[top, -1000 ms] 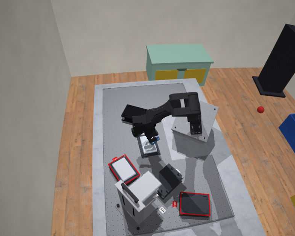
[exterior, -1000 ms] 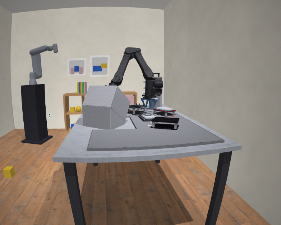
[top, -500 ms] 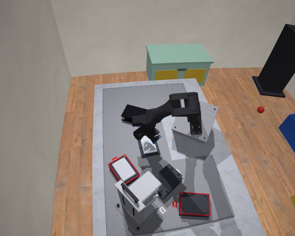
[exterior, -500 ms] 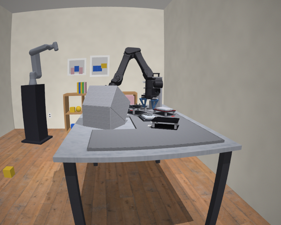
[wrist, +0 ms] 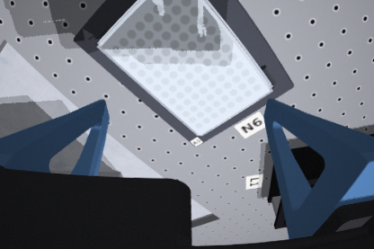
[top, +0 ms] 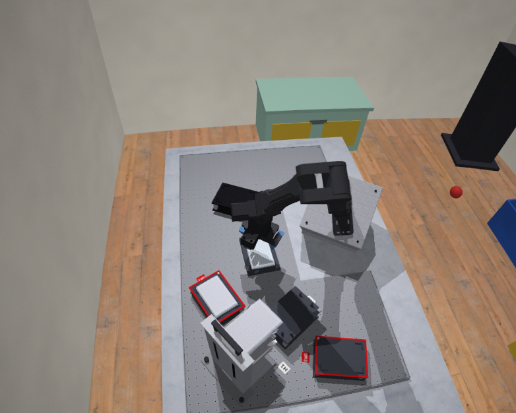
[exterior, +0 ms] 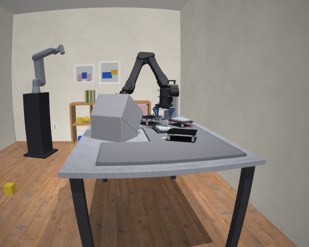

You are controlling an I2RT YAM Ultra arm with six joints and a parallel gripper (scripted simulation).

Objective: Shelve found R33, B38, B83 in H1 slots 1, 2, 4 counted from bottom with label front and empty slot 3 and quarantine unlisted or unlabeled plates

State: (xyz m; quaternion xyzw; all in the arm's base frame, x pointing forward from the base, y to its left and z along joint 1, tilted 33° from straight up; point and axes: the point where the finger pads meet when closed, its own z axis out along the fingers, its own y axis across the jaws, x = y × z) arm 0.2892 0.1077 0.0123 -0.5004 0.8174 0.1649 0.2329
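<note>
Right now the flat dark nest N6 is 80 mm below my hand. From my hand the other things lie so: quarantine nest QR1: 200 mm to the left, 130 mm ahead, 50 mm below; then black landing nest L1: 240 mm to the right, 110 mm ahead, 40 mm below; then deck label N6: 100 mm to the right, 90 mm below, 30 mm ahead.
</note>
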